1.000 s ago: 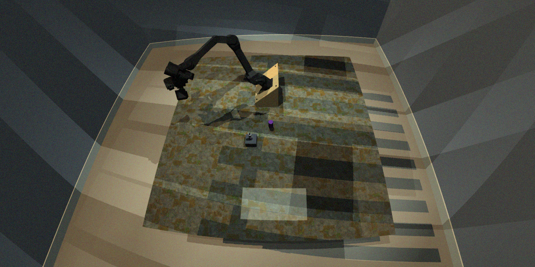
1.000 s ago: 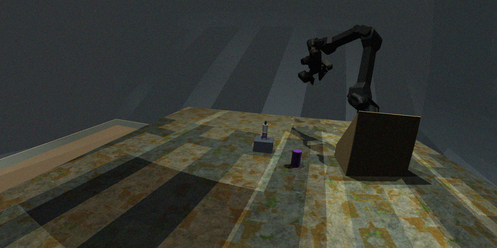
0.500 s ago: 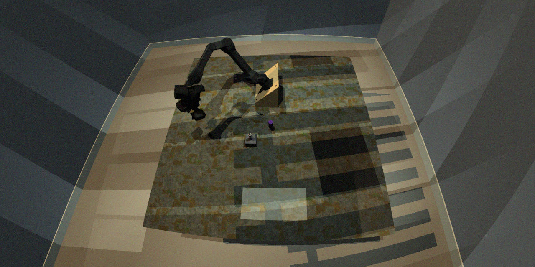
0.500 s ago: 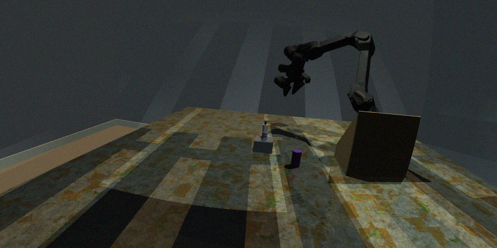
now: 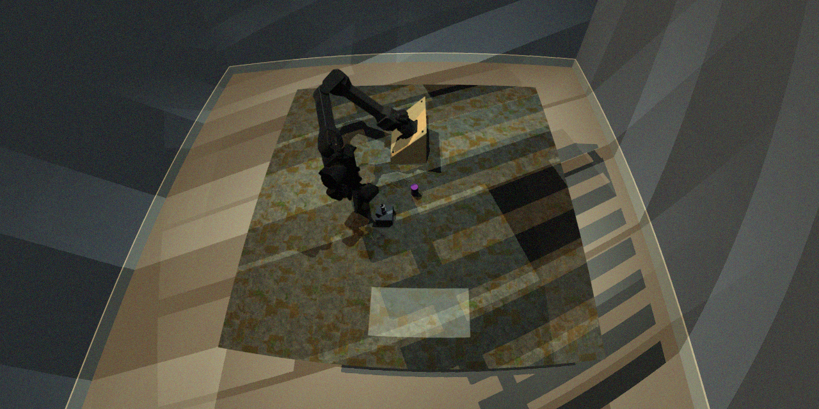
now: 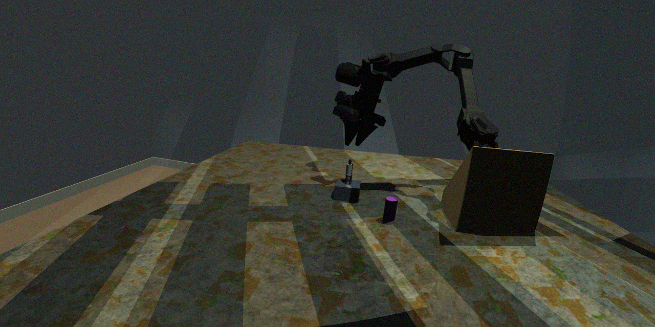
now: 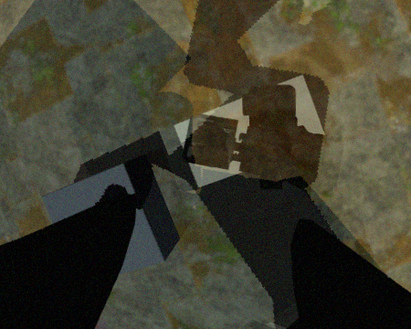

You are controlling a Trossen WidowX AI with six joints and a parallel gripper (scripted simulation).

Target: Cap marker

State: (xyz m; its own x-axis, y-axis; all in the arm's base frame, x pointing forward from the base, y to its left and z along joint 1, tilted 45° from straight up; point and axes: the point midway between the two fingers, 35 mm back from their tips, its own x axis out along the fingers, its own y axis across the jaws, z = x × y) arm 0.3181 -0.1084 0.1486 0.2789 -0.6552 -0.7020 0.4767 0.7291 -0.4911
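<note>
My gripper tip is 110 mm past the purple cap, 200 mm to the right of it and 90 mm above it. From my gripper tip the other things lie so: grey holder block 10 mm behind, 90 mm to the left, 100 mm below.
</note>
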